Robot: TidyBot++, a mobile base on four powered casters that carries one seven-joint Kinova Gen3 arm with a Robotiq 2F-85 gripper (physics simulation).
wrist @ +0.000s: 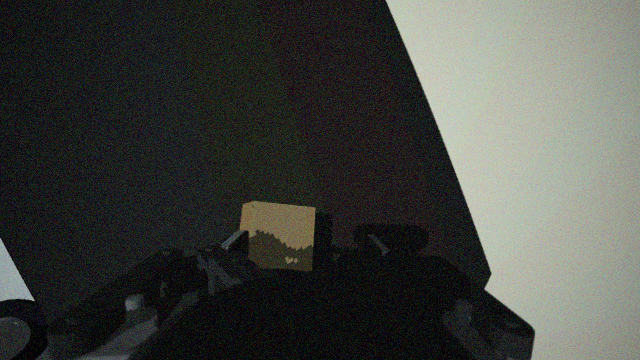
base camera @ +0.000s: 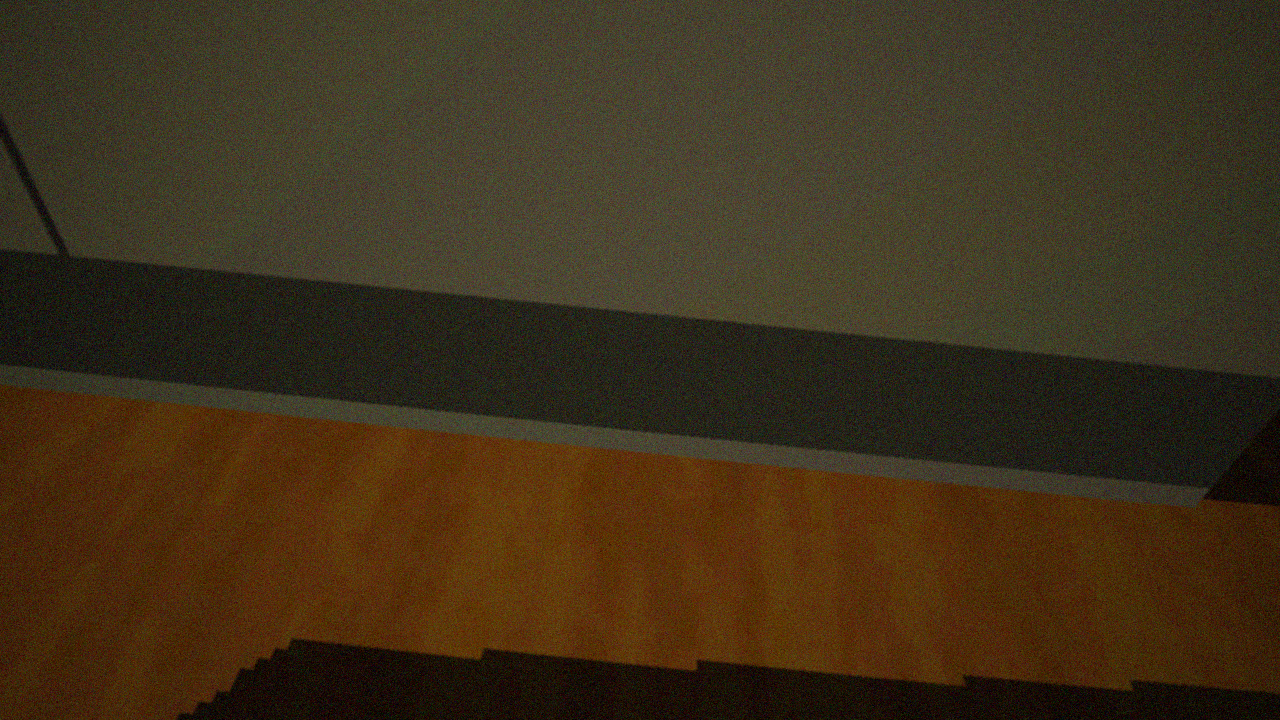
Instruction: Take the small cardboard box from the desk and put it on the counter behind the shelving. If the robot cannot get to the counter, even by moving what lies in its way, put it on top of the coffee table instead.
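Where they show: gripper, fingertip midpoint: (wrist: pixel 306 245); arm's base, link origin: (wrist: pixel 1 339).
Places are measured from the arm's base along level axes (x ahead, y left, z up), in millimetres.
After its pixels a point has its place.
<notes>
The small cardboard box (wrist: pixel 282 225) @[y 1, x 511, z 563 mm] is tan, with a jagged shadow over its lower part. It stands on a dark, smooth top (wrist: pixel 300 100) @[y 119, x 627, z 514 mm] in the wrist view; whether this is the desk, the counter or the coffee table I cannot tell. My gripper (wrist: pixel 306 245) @[y -14, x 509, z 598 mm] is open, with its fingers spread wide around the box. The box is nearer the left finger, with a wider gap towards the right finger. The dark gripper body hides the near foot of the box. The box does not show in the base camera view.
The dark top ends at a slanting edge on the right, beyond which is a pale surface (wrist: pixel 560 125) @[y -87, x 947, z 690 mm]. In the base view a pale panel (base camera: pixel 626 161) @[y -7, x 359, z -174 mm] with a dark grey recessed base (base camera: pixel 581 367) @[y 11, x 418, z -331 mm] stands close ahead on the orange wood floor (base camera: pixel 537 537) @[y 29, x 350, z -397 mm].
</notes>
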